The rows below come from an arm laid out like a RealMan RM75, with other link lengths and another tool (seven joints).
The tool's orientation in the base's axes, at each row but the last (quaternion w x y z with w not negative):
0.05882, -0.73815, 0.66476, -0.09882
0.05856, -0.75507, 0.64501, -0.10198
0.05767, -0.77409, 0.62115, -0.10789
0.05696, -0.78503, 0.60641, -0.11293
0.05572, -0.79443, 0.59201, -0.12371
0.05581, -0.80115, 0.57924, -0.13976
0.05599, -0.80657, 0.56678, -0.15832
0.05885, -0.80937, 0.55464, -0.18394
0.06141, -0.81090, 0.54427, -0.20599
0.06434, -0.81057, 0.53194, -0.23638
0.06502, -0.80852, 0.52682, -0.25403
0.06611, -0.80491, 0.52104, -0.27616
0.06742, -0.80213, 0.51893, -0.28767
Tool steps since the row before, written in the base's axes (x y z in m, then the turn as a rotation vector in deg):
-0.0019, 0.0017, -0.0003, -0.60, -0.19, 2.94
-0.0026, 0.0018, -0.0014, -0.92, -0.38, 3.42
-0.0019, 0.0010, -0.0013, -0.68, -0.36, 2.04
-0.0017, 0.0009, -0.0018, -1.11, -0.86, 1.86
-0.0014, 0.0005, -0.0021, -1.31, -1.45, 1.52
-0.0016, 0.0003, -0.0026, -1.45, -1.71, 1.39
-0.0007, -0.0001, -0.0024, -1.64, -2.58, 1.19
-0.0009, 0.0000, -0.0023, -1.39, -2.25, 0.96
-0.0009, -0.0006, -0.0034, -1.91, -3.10, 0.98
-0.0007, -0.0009, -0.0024, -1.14, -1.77, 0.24
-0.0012, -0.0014, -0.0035, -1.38, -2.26, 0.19
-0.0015, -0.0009, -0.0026, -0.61, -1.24, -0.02
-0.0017, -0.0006, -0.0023, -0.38, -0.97, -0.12
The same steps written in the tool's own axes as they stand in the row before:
-0.0019, 0.0017, -0.0002, 0.33, -0.04, -2.99
-0.0023, 0.0025, 0.0007, 0.51, 0.19, -3.52
-0.0015, 0.0019, 0.0008, 0.41, 0.27, -2.13
-0.0015, 0.0018, 0.0013, 0.77, 0.84, -2.03
-0.0011, 0.0016, 0.0016, 1.23, 1.28, -1.72
-0.0012, 0.0020, 0.0020, 1.41, 1.53, -1.62
-0.0006, 0.0013, 0.0021, 2.13, 2.06, -1.42
-0.0008, 0.0015, 0.0018, 1.85, 1.78, -1.15
-0.0007, 0.0021, 0.0028, 2.46, 2.56, -1.27
-0.0002, 0.0018, 0.0019, 1.29, 1.62, -0.47
-0.0003, 0.0029, 0.0027, 1.63, 2.05, -0.46
-0.0006, 0.0026, 0.0016, 0.89, 1.05, -0.07
-0.0009, 0.0026, 0.0011, 0.69, 0.79, 0.08

